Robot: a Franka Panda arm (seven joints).
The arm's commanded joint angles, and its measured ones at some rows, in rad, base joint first. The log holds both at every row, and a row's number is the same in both.
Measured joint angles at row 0:
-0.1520 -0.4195 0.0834 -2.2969 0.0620 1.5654 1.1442
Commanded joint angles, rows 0 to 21:
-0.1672 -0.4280 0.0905 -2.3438 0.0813 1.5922 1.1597
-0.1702 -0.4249 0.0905 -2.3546 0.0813 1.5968 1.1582
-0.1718 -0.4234 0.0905 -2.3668 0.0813 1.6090 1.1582
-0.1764 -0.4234 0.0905 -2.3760 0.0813 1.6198 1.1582
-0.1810 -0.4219 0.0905 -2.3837 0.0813 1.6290 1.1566
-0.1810 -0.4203 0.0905 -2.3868 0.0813 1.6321 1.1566
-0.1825 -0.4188 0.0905 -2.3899 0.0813 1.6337 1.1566
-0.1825 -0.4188 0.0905 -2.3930 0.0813 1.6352 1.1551
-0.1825 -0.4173 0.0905 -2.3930 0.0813 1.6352 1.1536
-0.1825 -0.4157 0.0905 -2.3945 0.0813 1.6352 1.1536
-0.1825 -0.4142 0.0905 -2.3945 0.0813 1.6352 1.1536
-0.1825 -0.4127 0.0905 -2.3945 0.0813 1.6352 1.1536
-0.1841 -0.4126 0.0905 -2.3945 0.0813 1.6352 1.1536
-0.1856 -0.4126 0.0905 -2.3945 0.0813 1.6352 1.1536
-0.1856 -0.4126 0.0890 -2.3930 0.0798 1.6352 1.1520
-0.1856 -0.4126 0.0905 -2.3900 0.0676 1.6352 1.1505
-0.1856 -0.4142 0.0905 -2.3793 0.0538 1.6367 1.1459
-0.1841 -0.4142 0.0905 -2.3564 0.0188 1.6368 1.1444
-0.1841 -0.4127 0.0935 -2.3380 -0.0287 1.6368 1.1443
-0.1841 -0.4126 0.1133 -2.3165 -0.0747 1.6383 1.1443
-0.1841 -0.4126 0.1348 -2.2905 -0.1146 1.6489 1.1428
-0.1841 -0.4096 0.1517 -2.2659 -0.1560 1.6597 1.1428
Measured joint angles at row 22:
-0.1761 -0.4178 0.0920 -2.3431 -0.0512 1.6419 1.1414
